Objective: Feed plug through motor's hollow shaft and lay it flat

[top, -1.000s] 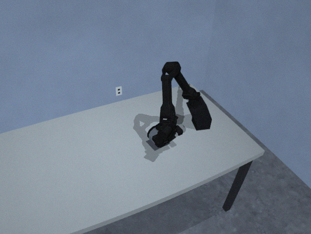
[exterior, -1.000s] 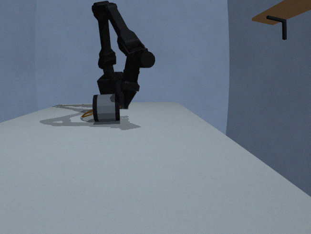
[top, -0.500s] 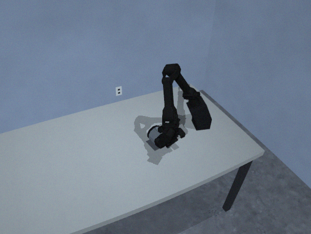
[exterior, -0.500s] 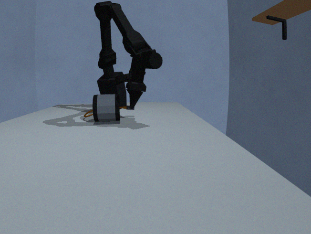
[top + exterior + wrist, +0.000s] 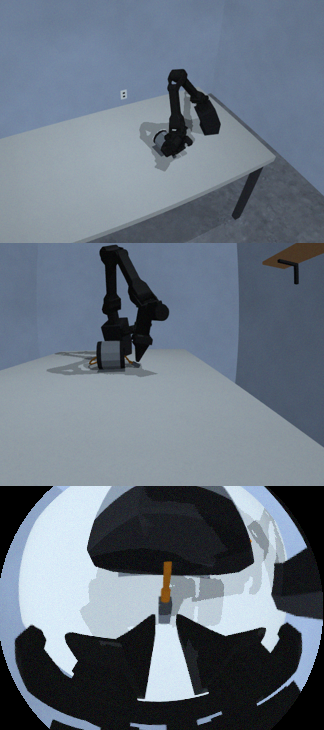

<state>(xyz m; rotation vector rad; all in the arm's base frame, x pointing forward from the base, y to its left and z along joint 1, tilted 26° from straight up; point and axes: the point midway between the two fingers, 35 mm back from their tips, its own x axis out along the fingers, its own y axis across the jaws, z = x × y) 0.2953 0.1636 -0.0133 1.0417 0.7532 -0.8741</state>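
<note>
My hand is 5 cm above the plug and 1 cm to the left of it.
</note>
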